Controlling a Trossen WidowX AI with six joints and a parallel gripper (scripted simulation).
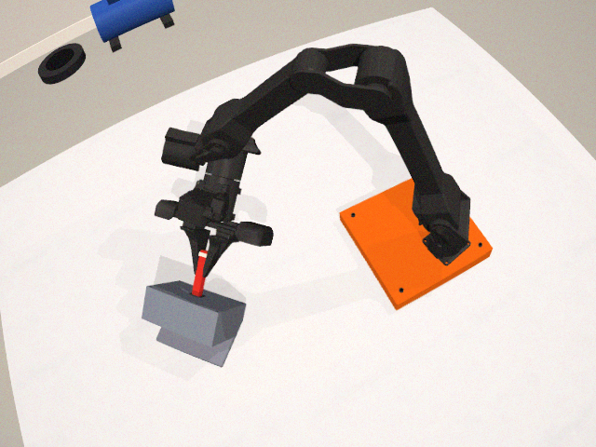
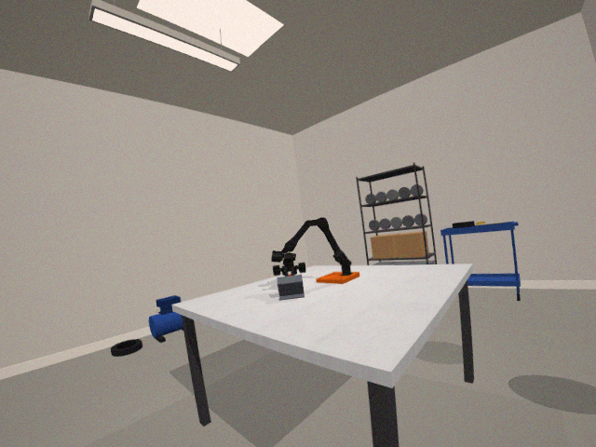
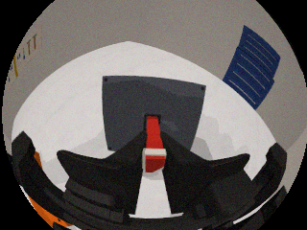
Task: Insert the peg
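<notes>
The grey panel block lies 40 mm ahead of my gripper tip, 30 mm to the left of it and 30 mm below it. Round my gripper tip: red peg 10 mm behind, 10 mm to the right, 10 mm above.
</notes>
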